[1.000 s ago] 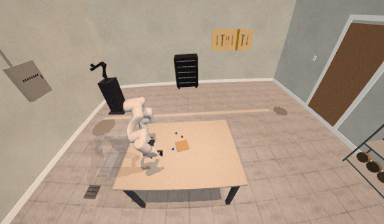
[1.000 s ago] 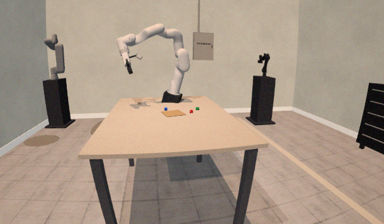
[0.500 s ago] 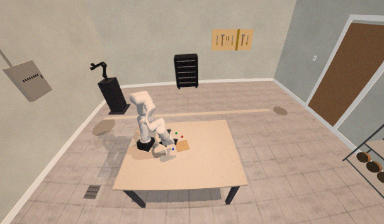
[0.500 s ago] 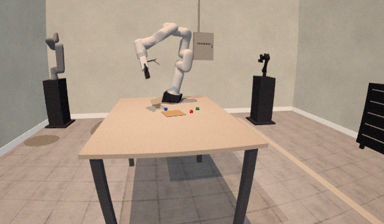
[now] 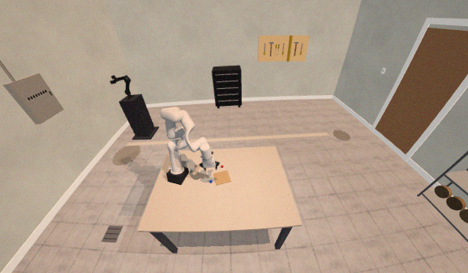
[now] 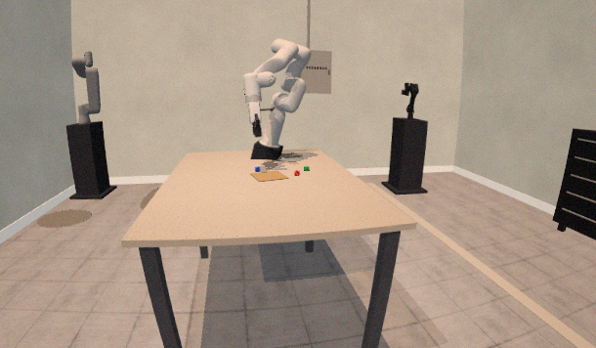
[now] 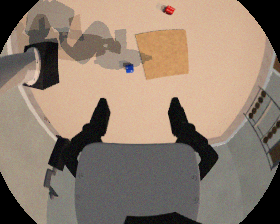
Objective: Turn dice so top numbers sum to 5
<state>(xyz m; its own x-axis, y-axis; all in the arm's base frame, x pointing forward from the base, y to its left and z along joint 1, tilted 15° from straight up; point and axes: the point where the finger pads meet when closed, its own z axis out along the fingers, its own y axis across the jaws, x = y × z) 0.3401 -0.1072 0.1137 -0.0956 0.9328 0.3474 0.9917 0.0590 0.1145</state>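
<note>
Now: the blue die 20 mm behind my hand and 180 mm below it. The rest, counted from my hand: red die (70 mm ahead, 180 mm to the left, 180 mm below); green die (10 mm behind, 240 mm to the left, 180 mm below); brown mat (70 mm ahead, 50 mm to the left, 190 mm below).
</note>
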